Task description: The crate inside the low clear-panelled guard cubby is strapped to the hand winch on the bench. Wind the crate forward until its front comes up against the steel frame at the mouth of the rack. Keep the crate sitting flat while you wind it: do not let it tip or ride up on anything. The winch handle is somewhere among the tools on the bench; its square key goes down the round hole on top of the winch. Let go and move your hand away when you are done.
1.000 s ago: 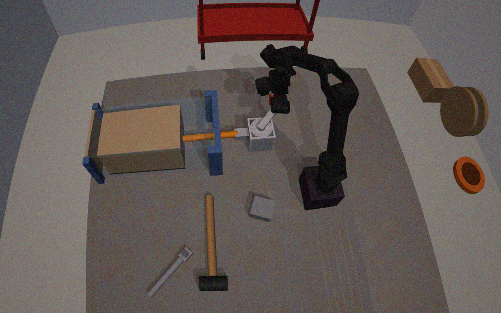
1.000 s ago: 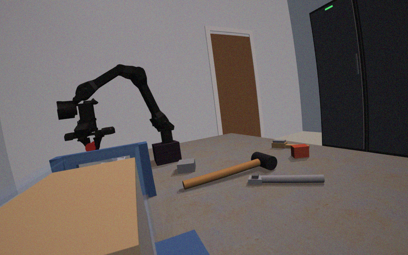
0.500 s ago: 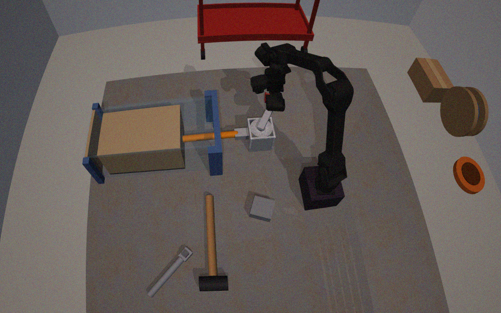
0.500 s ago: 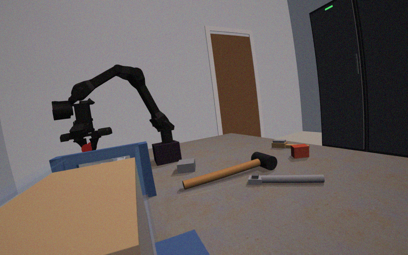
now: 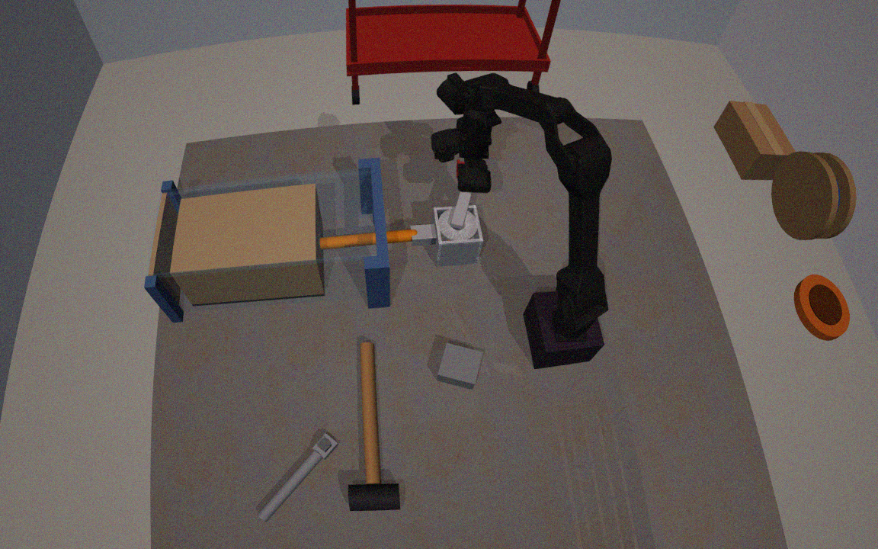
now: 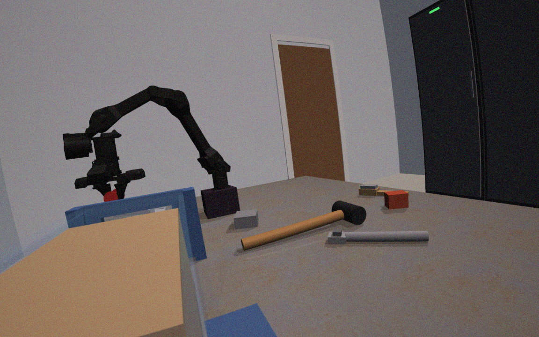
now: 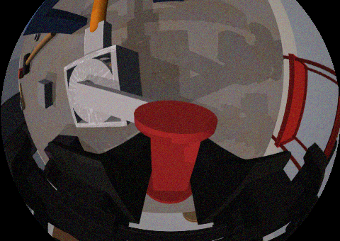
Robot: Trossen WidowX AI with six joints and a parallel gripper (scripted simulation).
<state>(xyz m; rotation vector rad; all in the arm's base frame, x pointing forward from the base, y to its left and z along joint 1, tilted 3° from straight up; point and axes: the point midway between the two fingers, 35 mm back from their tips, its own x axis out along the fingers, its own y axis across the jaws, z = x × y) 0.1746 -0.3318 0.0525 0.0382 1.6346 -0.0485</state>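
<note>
Right now the winch handle is 4 cm to the left of my gripper tip, 1 cm below it and 1 cm ahead of it. Also, from my gripper tip: grey winch (9 cm to the left, 8 cm below, 1 cm ahead); then red knob (2 cm above); then blue steel frame (19 cm ahead, 11 cm to the left, 1 cm below).
</note>
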